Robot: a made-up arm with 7 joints.
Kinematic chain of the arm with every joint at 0, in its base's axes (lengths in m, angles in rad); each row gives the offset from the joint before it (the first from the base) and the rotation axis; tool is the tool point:
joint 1: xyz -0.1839 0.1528 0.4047 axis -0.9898 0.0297 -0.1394
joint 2: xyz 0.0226 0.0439 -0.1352 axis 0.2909 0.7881 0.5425
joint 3: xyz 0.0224 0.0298 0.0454 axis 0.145 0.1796 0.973
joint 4: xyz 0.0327 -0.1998 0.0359 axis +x
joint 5: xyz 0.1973 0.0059 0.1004 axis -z
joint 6: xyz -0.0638 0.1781 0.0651 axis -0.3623 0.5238 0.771
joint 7: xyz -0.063 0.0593 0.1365 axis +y
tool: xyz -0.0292 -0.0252 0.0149
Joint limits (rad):
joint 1: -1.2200..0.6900
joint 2: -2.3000..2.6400
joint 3: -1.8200..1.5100
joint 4: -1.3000..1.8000
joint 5: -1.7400..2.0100
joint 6: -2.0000..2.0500
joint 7: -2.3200..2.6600
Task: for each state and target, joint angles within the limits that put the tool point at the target. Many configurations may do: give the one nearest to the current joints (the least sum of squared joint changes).
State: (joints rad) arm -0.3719 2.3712 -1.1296 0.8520 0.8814 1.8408 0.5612
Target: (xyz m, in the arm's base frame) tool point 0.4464 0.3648 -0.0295
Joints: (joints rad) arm -0.4987 2.3802 -1.4844 1.1058 1.1242 1.9485 0.6275
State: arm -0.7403 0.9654 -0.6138 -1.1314 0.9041 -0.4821 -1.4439
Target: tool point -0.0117 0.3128 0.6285
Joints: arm -1.2144 0.7326 -0.4013 -0.5966 0.2026 -0.4226 -1.3942
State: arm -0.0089 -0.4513 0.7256 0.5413 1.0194 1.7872 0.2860
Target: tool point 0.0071 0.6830 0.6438
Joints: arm -0.0358 -0.5111 1.5100 0.0107 1.0982 1.9796 0.4138
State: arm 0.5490 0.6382 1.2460 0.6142 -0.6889 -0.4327 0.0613
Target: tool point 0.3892 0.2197 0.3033
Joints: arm 0.3670 0.5163 1.3425 1.0302 -0.1823 -0.2145 0.2177
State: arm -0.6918 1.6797 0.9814 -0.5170 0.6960 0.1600 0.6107
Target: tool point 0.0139 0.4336 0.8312
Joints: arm -0.8755 1.6856 0.9457 -0.2000 0.9886 0.2477 0.6539
